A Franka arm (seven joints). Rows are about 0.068 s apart.
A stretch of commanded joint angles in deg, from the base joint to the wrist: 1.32 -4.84 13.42 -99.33 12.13 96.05 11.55; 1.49 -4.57 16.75 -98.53 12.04 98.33 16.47; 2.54 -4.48 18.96 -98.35 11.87 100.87 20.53; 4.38 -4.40 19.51 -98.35 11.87 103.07 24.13; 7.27 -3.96 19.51 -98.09 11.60 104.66 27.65; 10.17 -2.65 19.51 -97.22 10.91 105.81 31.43; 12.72 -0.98 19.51 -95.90 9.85 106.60 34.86; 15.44 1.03 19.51 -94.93 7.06 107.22 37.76; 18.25 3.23 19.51 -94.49 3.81 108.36 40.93
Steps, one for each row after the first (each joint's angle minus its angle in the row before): 0.17 0.27 3.33 0.80 -0.09 2.28 4.92; 1.05 0.09 2.21 0.18 -0.17 2.54 4.06; 1.84 0.08 0.55 0.00 0.00 2.20 3.60; 2.89 0.44 0.00 0.26 -0.27 1.59 3.52; 2.90 1.31 0.00 0.87 -0.69 1.15 3.78; 2.55 1.67 0.00 1.32 -1.06 0.79 3.43; 2.72 2.01 0.00 0.97 -2.79 0.62 2.90; 2.81 2.20 0.00 0.44 -3.25 1.14 3.17
